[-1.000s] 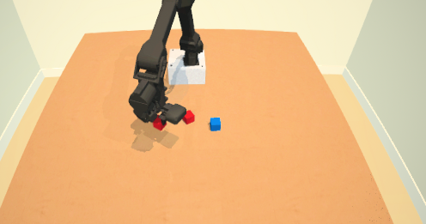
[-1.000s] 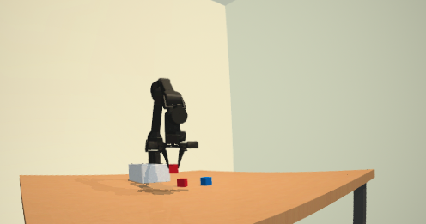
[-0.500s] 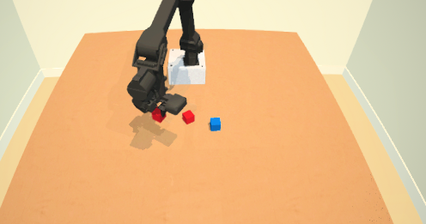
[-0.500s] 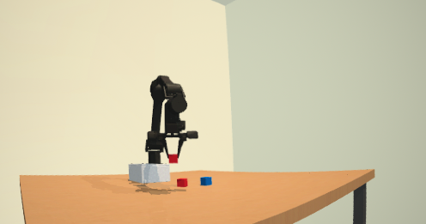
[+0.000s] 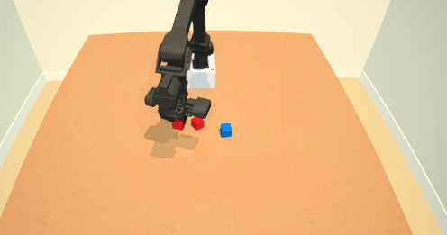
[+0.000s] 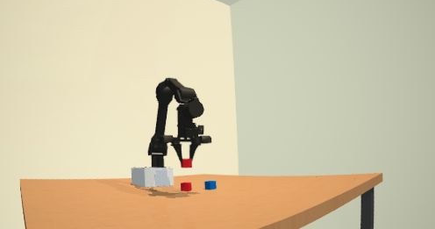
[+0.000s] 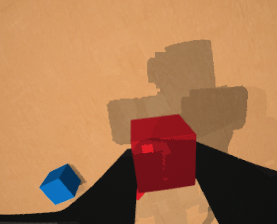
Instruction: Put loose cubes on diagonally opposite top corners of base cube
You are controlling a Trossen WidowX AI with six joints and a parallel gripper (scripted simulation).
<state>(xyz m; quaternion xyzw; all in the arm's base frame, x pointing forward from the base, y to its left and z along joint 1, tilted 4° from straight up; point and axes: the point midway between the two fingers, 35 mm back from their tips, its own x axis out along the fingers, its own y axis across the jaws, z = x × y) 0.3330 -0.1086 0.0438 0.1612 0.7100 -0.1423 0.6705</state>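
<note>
The blue base cube lies 3 cm behind my gripper tip, 16 cm to the left of it and 10 cm below it.
</note>
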